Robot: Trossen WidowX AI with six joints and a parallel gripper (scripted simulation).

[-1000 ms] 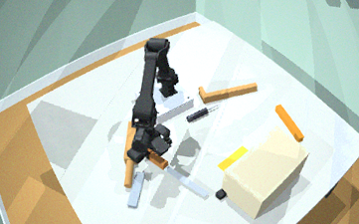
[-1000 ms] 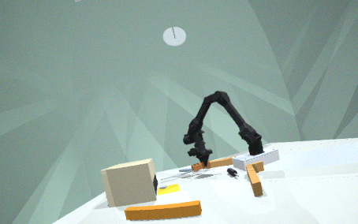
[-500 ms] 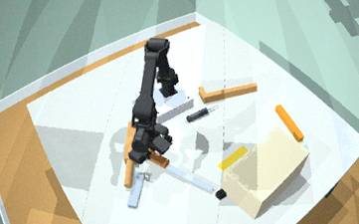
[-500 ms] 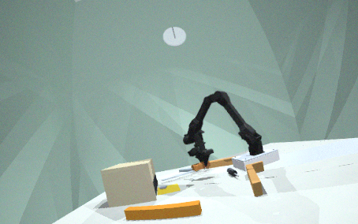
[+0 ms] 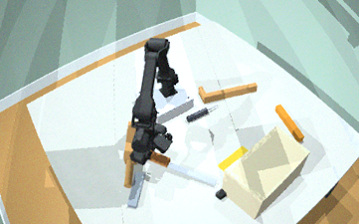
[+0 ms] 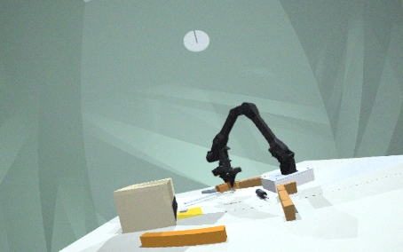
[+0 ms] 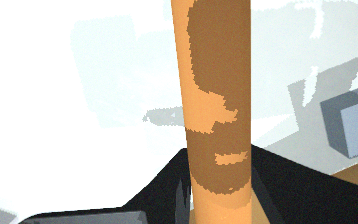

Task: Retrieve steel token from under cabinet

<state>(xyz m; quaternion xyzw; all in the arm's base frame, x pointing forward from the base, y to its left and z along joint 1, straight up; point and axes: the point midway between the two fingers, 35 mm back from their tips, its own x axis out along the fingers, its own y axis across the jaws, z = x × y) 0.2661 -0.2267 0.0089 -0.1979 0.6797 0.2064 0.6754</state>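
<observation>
Right now my gripper tip is 40 mm past the orange paddle, 70 mm to the left of it and 10 mm above it. Also, from my gripper tip: orange bar 160 mm ahead, 620 mm to the left, 10 mm below; grey flat bar 100 mm ahead, 120 mm to the right, 20 mm below.
</observation>
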